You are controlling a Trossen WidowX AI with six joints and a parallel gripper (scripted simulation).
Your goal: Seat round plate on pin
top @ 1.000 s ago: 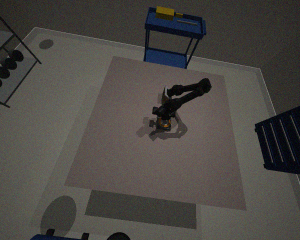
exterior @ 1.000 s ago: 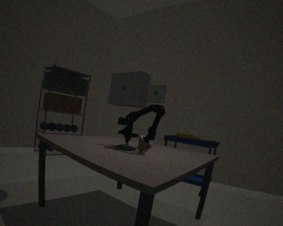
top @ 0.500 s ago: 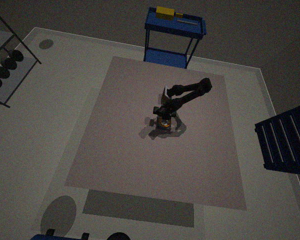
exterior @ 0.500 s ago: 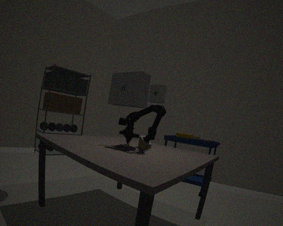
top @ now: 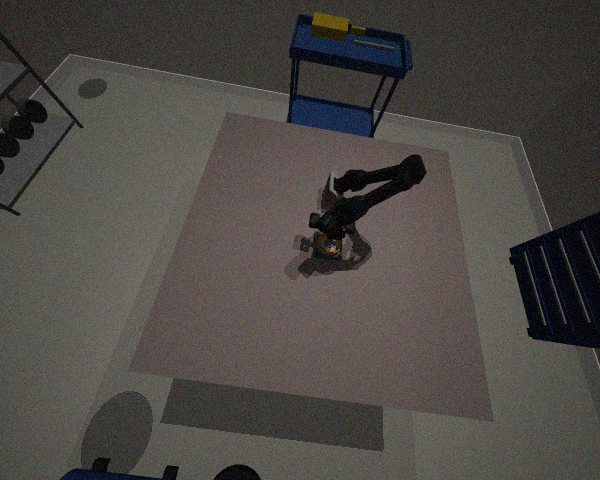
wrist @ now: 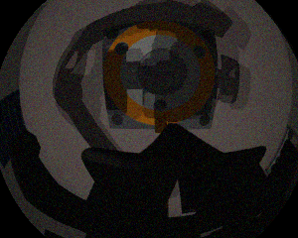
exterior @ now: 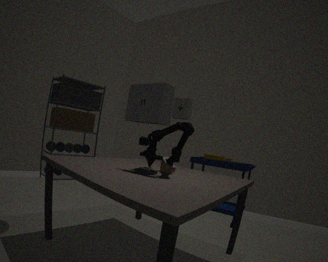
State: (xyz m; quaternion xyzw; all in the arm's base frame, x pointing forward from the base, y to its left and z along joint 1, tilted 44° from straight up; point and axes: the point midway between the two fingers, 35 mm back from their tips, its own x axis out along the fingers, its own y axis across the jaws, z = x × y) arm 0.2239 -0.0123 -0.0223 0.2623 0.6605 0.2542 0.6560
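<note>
My gripper tip is now 5 cm short of the square base, 1 cm to the right of it and 2 cm above it.
</note>
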